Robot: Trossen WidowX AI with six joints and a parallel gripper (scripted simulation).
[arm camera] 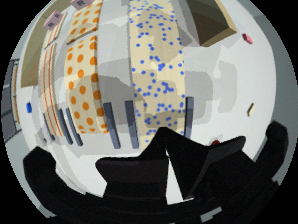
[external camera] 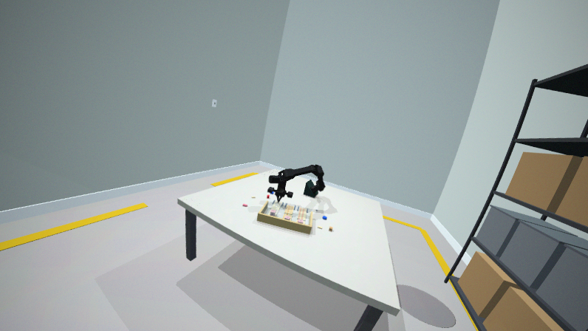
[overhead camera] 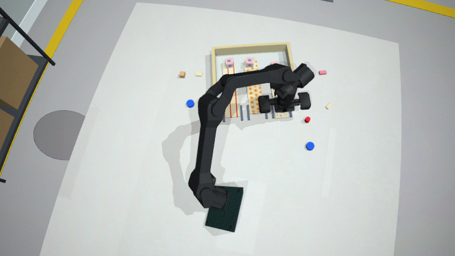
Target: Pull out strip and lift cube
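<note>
Right now the red peg is 10 cm to the right of my gripper tip, 2 cm behind it and 1 cm above it. The rest, counted from my gripper tip: tan block 43 cm to the left, 7 cm ahead; then pink block 21 cm ahead, 14 cm to the right.
</note>
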